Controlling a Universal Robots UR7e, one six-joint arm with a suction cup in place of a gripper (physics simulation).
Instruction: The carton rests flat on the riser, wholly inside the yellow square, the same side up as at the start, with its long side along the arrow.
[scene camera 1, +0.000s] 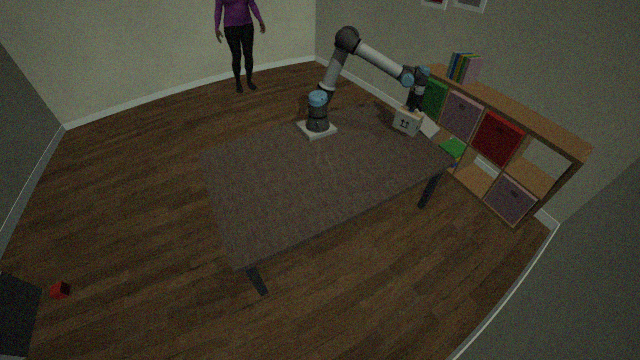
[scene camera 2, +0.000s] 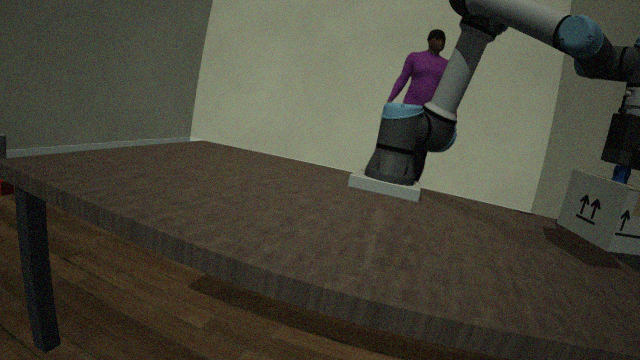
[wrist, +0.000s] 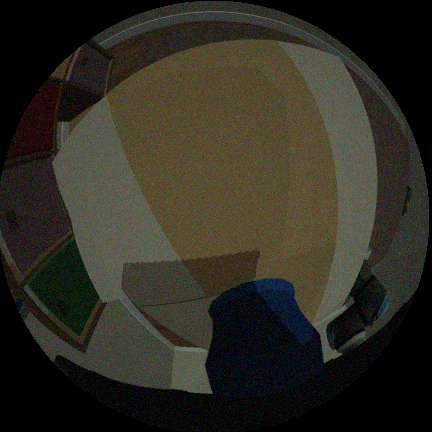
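Note:
The white carton with black up-arrows and tan tape hangs from my suction gripper, whose blue cup sits on the carton's top. The arrows point up in both scene views. In the wrist view the taped carton top fills the middle. A pale block, which looks like the riser, shows right beside and partly behind the carton in scene view 1; it looks tilted, and its lower part is hidden. The yellow square and its arrow do not show in any view.
The arm's base stands on a white plate on the brown table. A cube shelf with coloured bins is beyond the table's right edge. A person in purple stands behind the table.

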